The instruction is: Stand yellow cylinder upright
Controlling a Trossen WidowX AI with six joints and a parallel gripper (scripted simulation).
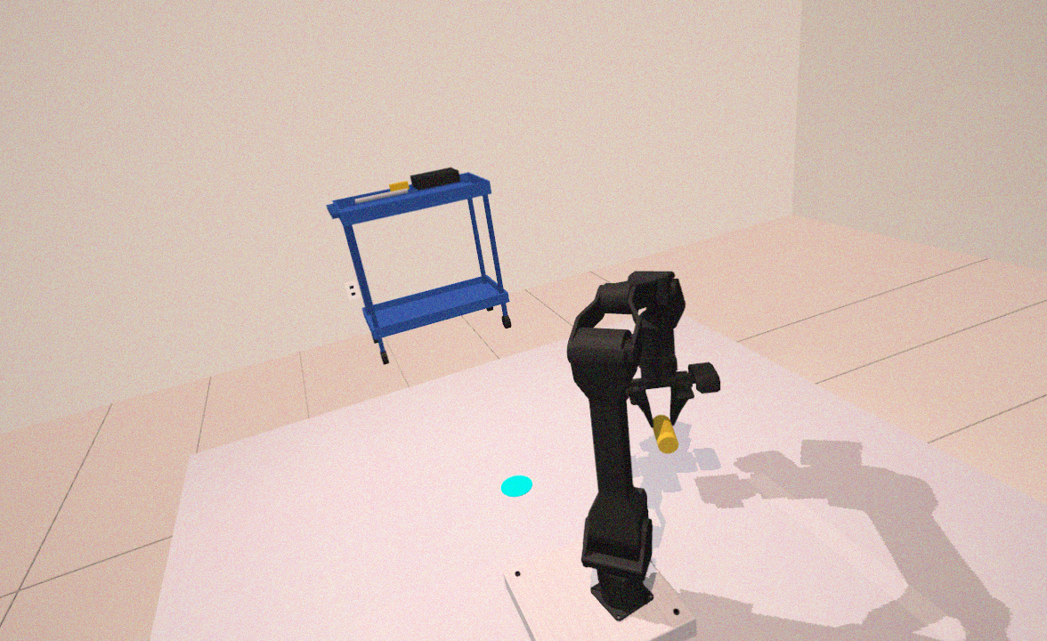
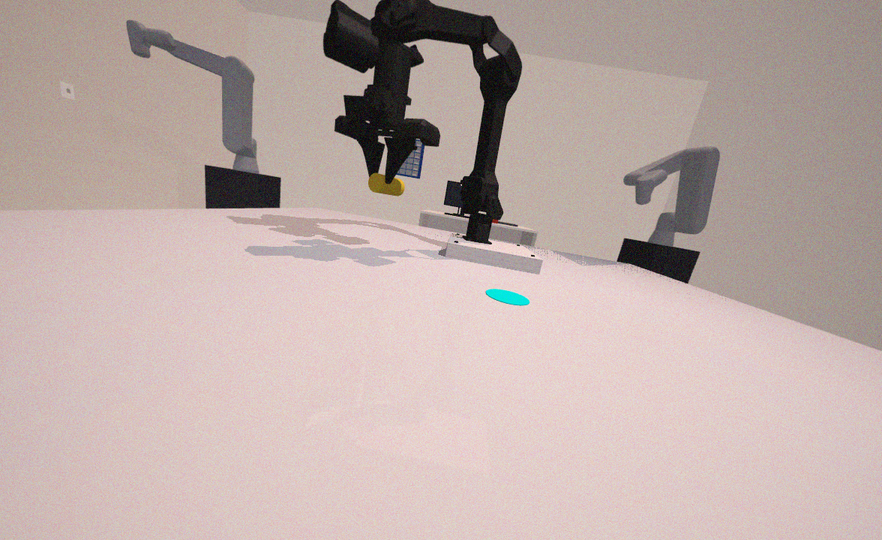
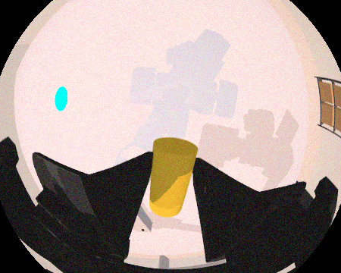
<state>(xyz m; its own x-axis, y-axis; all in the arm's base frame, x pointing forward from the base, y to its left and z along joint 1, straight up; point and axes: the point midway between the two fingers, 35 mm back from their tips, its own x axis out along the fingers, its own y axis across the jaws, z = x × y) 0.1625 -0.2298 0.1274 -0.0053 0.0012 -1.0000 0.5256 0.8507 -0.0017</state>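
Now: the cyan circle 17 cm ahead of my gripper tip, 21 cm to the left of it and 12 cm below it. Also, from my gripper tip: yellow tall cylinder: 2 cm behind, 1 cm to the left.
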